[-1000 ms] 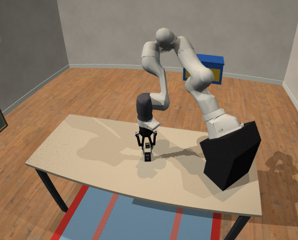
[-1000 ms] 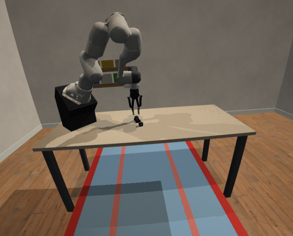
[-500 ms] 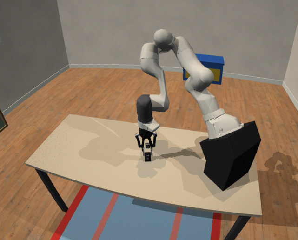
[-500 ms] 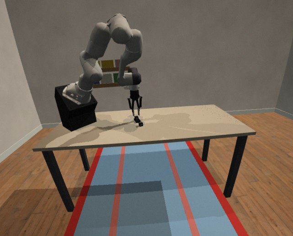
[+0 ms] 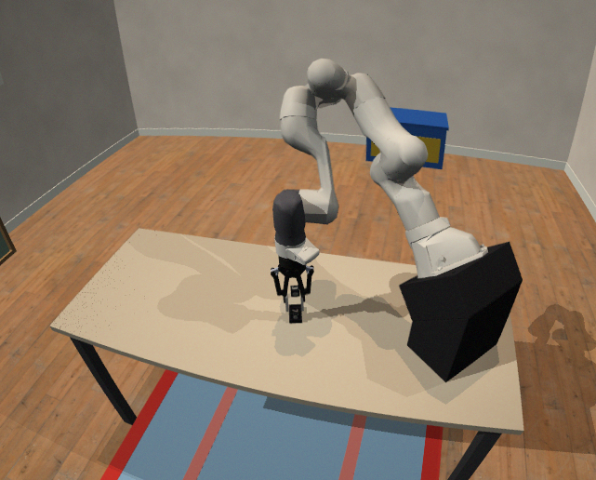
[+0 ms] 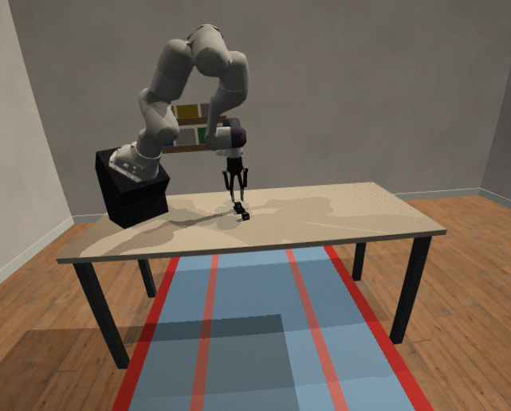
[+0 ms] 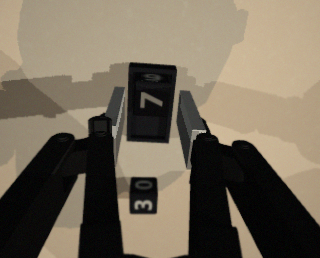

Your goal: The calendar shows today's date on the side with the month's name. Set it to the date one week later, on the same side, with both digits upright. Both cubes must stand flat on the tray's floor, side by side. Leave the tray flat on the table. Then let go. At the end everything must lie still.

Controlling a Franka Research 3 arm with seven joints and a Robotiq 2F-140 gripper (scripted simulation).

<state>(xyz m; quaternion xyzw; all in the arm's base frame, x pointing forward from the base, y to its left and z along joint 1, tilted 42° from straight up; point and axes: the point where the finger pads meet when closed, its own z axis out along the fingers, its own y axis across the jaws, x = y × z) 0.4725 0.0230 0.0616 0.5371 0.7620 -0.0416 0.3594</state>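
Now: the black tray 70 mm below my hand and 20 mm to the right of it.
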